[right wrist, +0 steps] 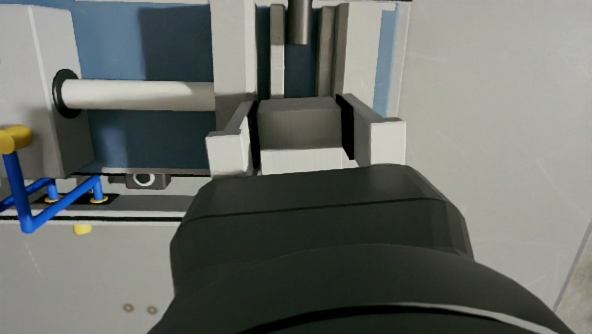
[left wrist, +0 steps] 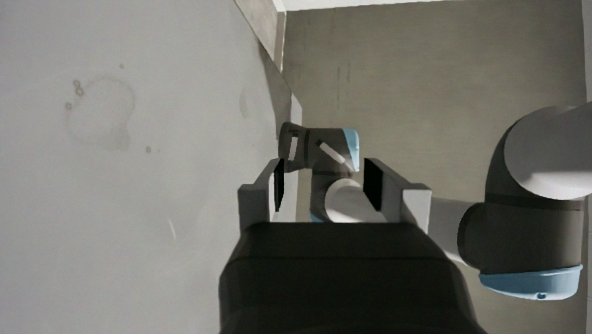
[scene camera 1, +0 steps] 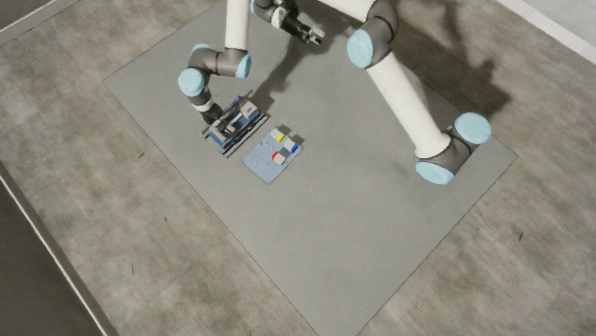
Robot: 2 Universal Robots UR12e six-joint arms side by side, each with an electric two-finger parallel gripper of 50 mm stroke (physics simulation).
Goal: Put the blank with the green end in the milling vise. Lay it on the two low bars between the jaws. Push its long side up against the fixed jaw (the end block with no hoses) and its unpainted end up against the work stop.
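My right gripper is shut on a plain grey blank at the near part of the vise's jaw gap. No green shows on the blank; its painted end is out of sight. In the right wrist view, the fixed jaw is right of the gap and the moving jaw left. Two low bars run between them beyond the blank. The round work stop is at the top, apart from the blank. Contact with bars or jaw is hidden. My left gripper is open and empty, away from the vise.
A light blue tray beside the vise holds blanks with yellow, blue and red ends. The hose block with blue hoses and a pale rod is left of the moving jaw in the right wrist view.
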